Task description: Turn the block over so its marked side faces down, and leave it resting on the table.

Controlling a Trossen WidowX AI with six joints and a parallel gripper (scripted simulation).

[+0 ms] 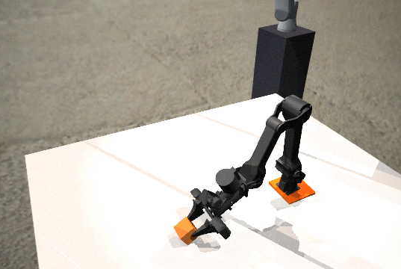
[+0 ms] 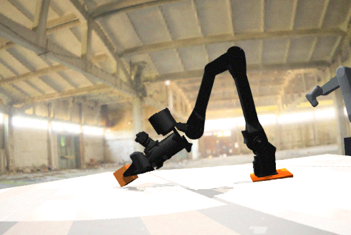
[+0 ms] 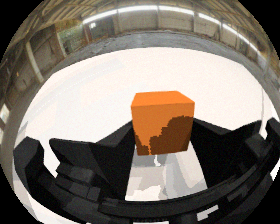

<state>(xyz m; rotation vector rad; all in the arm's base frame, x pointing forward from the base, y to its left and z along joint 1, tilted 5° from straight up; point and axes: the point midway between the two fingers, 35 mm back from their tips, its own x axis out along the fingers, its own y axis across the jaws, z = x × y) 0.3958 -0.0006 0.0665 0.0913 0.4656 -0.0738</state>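
Right now my gripper tip is 10 mm above the orange block.
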